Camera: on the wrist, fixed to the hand. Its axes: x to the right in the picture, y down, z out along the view.
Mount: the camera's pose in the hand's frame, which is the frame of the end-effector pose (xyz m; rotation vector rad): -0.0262 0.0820 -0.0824 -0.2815 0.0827 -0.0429
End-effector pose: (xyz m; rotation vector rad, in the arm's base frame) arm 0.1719 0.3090 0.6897 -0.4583 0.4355 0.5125
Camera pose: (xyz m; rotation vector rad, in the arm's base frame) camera 0.0831 0.3207 0.6111 -0.7603 0.4336 0.5167
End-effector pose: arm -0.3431 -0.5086 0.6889 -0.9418 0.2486 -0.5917
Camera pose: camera -0.3713 -0.5134 0.5732 -1.1977 0.3938 -0.6465
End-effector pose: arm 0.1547 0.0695 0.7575 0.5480 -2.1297 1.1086
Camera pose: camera 0.1516 0.1848 0.7277 0.4064 -2.1434 0.7761
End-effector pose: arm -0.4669 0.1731 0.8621 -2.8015 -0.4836 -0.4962
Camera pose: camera -0.4839 0.0661 0.9118 3.0036 0.4877 0.7336
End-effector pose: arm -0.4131 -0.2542 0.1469 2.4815 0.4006 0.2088
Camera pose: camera -0.4382 -0.2808 0.2603 2.1913 0.4273 0.3278
